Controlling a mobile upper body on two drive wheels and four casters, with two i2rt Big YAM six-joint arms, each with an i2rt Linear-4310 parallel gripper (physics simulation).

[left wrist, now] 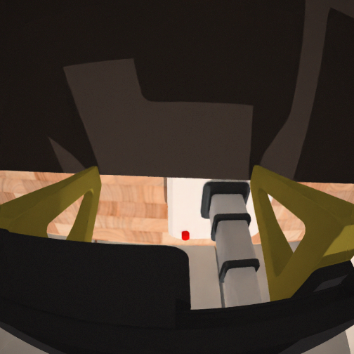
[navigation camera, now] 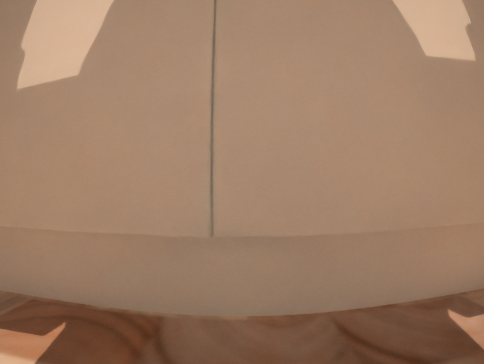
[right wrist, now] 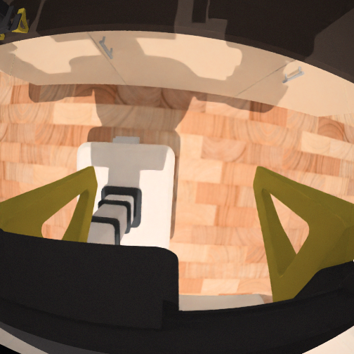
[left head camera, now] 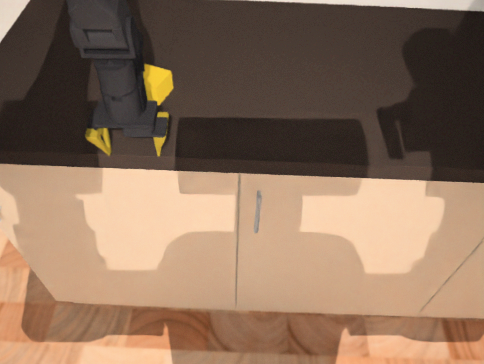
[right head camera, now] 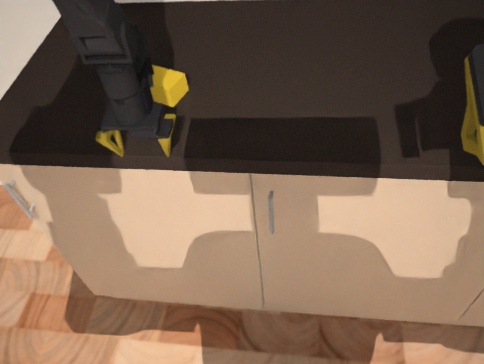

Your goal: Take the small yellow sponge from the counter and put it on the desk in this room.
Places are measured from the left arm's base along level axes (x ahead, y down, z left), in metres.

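Pixels of known places: left gripper, fingertip midpoint: (left head camera: 134,153) (right head camera: 145,154).
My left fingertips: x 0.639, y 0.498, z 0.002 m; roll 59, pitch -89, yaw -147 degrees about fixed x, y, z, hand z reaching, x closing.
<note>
For each thing: its top centre in the pictures, then the offset to it from my left fingertips. "pt": a spot on its surface instead. Level surfaces: height alone.
- small yellow sponge, top centre: (left head camera: 142,73) (right head camera: 157,76) dy -0.043, dx +0.188, dz +0.005 m
- dark brown counter, surface height: dy +0.002 m
- metal handle, surface spot: (right head camera: 271,212) (left head camera: 258,212) pt dy +0.155, dx -0.023, dz -0.240 m
The small yellow sponge (left head camera: 160,85) (right head camera: 171,87) rests on the dark brown counter (left head camera: 280,65) (right head camera: 300,65) (left wrist: 175,135). The left wrist partly covers it in both head views. My left gripper (left head camera: 134,153) (right head camera: 145,153) (left wrist: 175,174) is open and empty over the counter's front edge, nearer that edge than the sponge. The sponge does not show in the left wrist view. My right gripper (right wrist: 174,174) is open and empty, with floor and the robot's base seen below it. Part of it shows at the right edge of the right head view. The desk does not show.
Beige cabinet doors (left head camera: 200,212) (right head camera: 220,212) (navigation camera: 325,125) stand below the counter, with a metal handle (left head camera: 258,211) (right head camera: 271,212). The navigation camera faces them closely. The white robot base (right wrist: 150,175) stands on the wooden floor (right wrist: 220,210). A pale wall lies beyond the counter.
</note>
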